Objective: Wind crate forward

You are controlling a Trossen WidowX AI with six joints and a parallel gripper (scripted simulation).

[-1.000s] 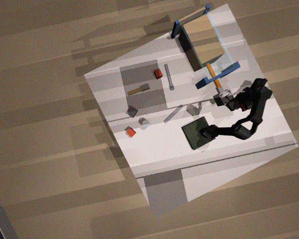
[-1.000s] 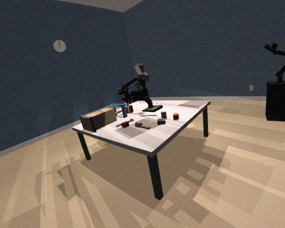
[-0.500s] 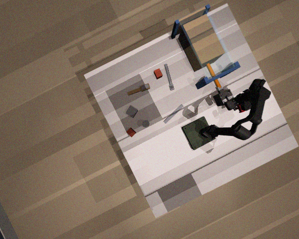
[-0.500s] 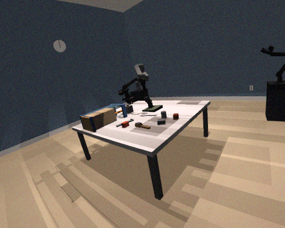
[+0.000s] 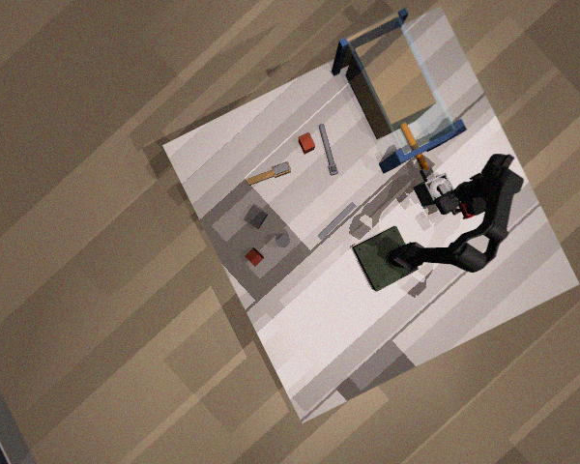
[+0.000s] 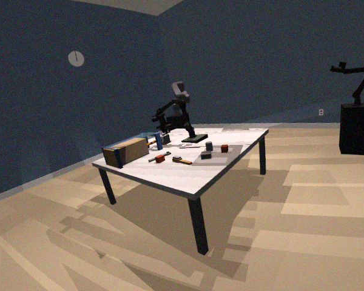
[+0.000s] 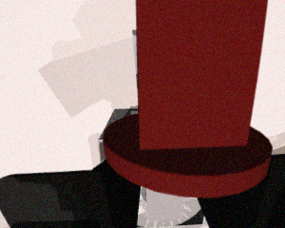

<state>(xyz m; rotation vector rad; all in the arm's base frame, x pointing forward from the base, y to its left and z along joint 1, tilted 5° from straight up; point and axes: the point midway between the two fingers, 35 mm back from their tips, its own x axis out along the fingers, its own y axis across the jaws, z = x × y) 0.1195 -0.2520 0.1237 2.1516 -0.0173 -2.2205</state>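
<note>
Right now the winch handle is 20 mm behind my gripper tip and 20 mm above it. The rest, counted from my gripper tip: blue frame (210 mm ahead, 20 mm above, 10 mm to the right); then red knob (50 mm behind, 50 mm above); then grey winch (60 mm below, 30 mm ahead, 10 mm to the right).
</note>
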